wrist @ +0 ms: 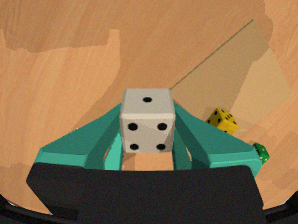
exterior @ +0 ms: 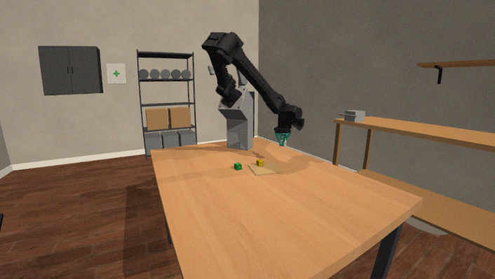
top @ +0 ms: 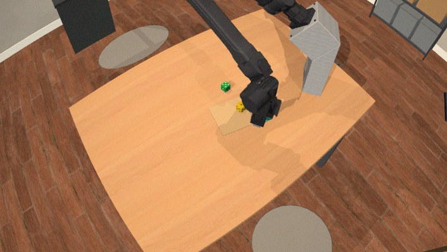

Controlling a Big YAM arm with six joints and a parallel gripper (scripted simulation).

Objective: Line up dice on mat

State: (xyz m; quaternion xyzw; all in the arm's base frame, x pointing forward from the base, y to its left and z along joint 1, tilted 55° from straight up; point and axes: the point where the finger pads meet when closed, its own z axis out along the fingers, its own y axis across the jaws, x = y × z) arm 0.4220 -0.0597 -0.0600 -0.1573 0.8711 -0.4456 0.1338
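Right now my hand is 130 mm to the left of the tan mat, 110 mm above it and 20 mm past it. From my hand the other things lie so: yellow die (110 mm to the right, 90 mm below, 70 mm behind); green die (220 mm to the right, 130 mm behind, 100 mm below); white die (right at my hand).
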